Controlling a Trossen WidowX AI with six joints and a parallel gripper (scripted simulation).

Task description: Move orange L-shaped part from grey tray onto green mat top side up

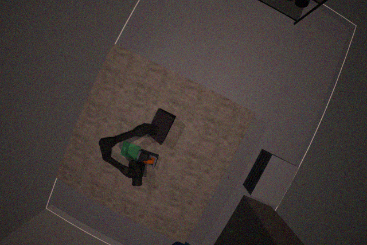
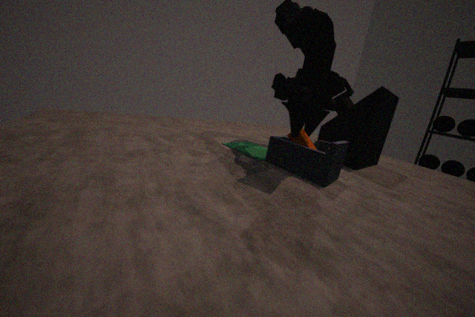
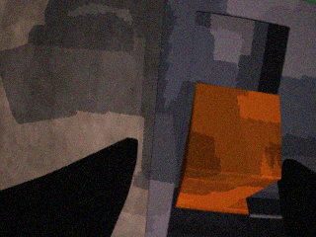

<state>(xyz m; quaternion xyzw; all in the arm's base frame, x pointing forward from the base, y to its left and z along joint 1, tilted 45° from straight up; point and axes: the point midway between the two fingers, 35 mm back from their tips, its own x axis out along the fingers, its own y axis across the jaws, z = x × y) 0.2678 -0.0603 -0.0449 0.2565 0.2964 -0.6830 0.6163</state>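
Right now the orange L-shaped part is 40 mm below my gripper tip, 30 mm to the left of it and 20 mm behind it. The rest, counted from my gripper tip: green mat: 140 mm to the right, 90 mm below, 20 mm behind.
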